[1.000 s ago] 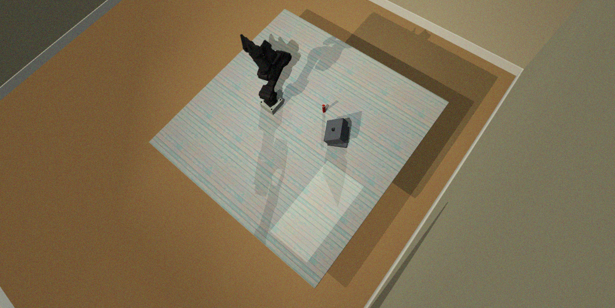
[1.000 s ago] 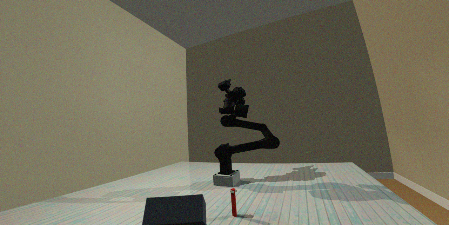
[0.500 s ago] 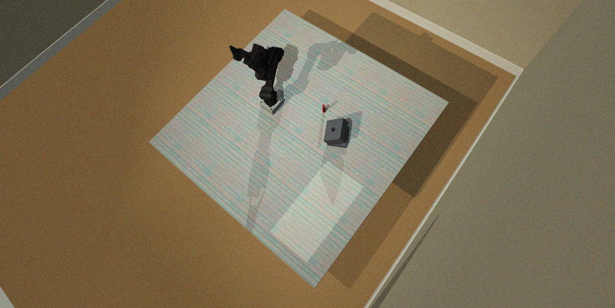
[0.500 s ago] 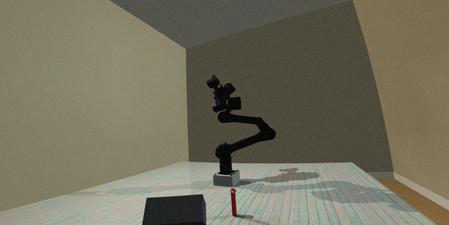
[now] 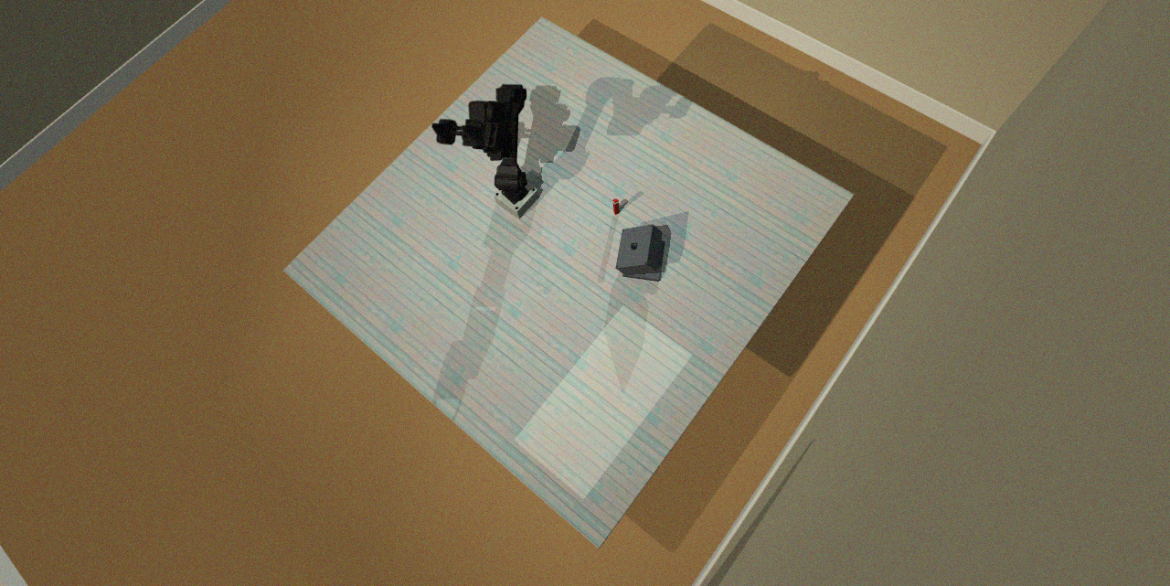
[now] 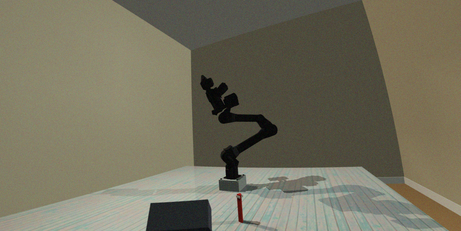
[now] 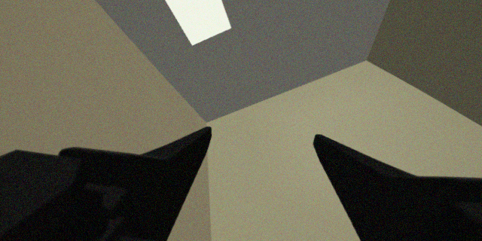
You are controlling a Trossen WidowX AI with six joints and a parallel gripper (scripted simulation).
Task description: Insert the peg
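My gripper tip is now 51 cm above the red square peg, 32 cm to the right of it and 23 cm short of it. Round my gripper tip: sloped panel (50 cm below, 40 cm ahead, 25 cm to the left).
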